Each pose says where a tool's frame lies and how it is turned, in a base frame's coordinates. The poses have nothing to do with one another.
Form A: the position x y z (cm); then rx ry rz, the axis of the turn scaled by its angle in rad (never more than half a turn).
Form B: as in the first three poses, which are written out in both.
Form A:
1: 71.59, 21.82, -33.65, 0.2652, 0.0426, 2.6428
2: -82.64, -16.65, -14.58, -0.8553, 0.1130, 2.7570
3: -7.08, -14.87, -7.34, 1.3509, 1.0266, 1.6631
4: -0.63, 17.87, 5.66, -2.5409, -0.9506, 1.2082
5: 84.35, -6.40, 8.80, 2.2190, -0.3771, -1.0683
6: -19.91, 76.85, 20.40, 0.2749, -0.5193, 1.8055
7: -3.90, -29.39, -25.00, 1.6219, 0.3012, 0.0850
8: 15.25, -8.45, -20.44, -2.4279, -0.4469, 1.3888
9: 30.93, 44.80, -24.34, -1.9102, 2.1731, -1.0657
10: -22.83, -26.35, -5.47, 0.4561, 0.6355, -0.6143
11: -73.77, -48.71, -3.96, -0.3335, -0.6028, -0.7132
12: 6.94, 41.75, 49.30, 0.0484, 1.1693, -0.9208
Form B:
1: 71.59, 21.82, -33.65, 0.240, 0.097, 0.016, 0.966
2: -82.64, -16.65, -14.58, 0.126, -0.294, 0.039, 0.947
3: -7.08, -14.87, -7.34, 0.374, 0.527, 0.401, 0.649
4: -0.63, 17.87, 5.66, 0.086, -0.852, -0.319, 0.405
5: 84.35, -6.40, 8.80, 0.319, 0.844, -0.143, -0.406
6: -19.91, 76.85, 20.40, 0.582, 0.118, -0.222, 0.773
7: -3.90, -29.39, -25.00, 0.678, 0.722, 0.134, 0.038
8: 15.25, -8.45, -20.44, 0.154, -0.847, -0.156, 0.484
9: 30.93, 44.80, -24.34, 0.029, -0.619, 0.704, -0.345
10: -22.83, -26.35, -5.47, 0.879, 0.219, 0.305, -0.295
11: -73.77, -48.71, -3.96, 0.880, -0.160, -0.289, -0.342
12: 6.94, 41.75, 49.30, 0.735, 0.022, 0.532, -0.419
